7 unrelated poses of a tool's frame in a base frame.
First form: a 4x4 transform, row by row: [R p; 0 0 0 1], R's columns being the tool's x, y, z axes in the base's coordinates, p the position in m. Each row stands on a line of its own.
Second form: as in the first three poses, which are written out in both.
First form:
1:
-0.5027 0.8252 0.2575 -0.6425
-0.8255 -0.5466 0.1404 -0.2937
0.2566 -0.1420 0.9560 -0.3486
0 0 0 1
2:
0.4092 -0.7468 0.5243 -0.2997
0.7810 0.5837 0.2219 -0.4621
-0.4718 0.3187 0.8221 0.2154
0 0 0 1
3:
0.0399 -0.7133 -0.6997 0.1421
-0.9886 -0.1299 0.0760 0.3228
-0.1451 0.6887 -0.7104 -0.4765
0 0 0 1
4:
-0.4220 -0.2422 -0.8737 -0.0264
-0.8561 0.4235 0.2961 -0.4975
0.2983 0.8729 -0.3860 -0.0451
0 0 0 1
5:
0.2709 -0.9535 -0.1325 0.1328
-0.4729 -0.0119 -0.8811 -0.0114
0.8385 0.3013 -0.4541 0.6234
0 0 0 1
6:
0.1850 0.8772 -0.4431 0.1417
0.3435 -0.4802 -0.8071 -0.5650
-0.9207 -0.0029 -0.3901 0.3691
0 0 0 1
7:
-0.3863 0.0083 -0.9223 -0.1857
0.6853 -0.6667 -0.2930 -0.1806
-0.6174 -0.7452 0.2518 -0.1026
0 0 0 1
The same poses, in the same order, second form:
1: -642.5 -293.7 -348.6; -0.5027 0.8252 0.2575; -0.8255 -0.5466 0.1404; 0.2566 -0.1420 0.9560
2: -299.7 -462.1 215.4; 0.4092 -0.7468 0.5243; 0.7810 0.5837 0.2219; -0.4718 0.3187 0.8221
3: 142.1 322.8 -476.5; 0.0399 -0.7133 -0.6997; -0.9886 -0.1299 0.0760; -0.1451 0.6887 -0.7104
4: -26.4 -497.5 -45.1; -0.4220 -0.2422 -0.8737; -0.8561 0.4235 0.2961; 0.2983 0.8729 -0.3860
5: 132.8 -11.4 623.4; 0.2709 -0.9535 -0.1325; -0.4729 -0.0119 -0.8811; 0.8385 0.3013 -0.4541
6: 141.7 -565.0 369.1; 0.1850 0.8772 -0.4431; 0.3435 -0.4802 -0.8071; -0.9207 -0.0029 -0.3901
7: -185.7 -180.6 -102.6; -0.3863 0.0083 -0.9223; 0.6853 -0.6667 -0.2930; -0.6174 -0.7452 0.2518
